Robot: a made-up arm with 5 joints.
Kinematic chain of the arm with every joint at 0, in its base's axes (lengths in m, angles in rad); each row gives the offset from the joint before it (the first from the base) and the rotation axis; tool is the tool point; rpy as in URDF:
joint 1: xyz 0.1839 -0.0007 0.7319 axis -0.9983 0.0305 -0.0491
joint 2: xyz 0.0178 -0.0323 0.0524 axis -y
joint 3: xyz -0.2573 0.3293 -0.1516 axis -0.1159 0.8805 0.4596
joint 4: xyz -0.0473 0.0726 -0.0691 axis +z
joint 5: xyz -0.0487 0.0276 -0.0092 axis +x
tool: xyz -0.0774 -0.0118 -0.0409 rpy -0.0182 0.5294 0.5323
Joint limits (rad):
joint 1: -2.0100..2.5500
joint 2: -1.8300..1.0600
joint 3: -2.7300..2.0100
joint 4: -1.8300..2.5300
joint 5: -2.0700..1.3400
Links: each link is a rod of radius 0.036 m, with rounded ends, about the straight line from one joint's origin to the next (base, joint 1, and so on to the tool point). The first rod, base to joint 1, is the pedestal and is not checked.
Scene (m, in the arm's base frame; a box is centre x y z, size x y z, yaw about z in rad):
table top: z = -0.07
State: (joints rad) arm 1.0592 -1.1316 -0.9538 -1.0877 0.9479
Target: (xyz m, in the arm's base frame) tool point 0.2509 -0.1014 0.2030
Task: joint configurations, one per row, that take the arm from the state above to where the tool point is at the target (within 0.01 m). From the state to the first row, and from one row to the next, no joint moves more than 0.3 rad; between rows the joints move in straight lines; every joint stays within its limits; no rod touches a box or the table.
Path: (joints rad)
1: 1.1044 -0.8632 -0.9737 -1.0638 0.9211
2: 1.1495 -0.5948 -0.9935 -1.0399 0.8943
3: 1.1947 -0.3264 -1.0134 -1.0160 0.8676
4: 1.2398 -0.0580 -1.0332 -0.9921 0.8408
5: 1.2850 0.2104 -1.0531 -0.9682 0.8140
6: 1.3302 0.4788 -1.0730 -0.9443 0.7872
7: 1.3753 0.7472 -1.0928 -0.9204 0.7605

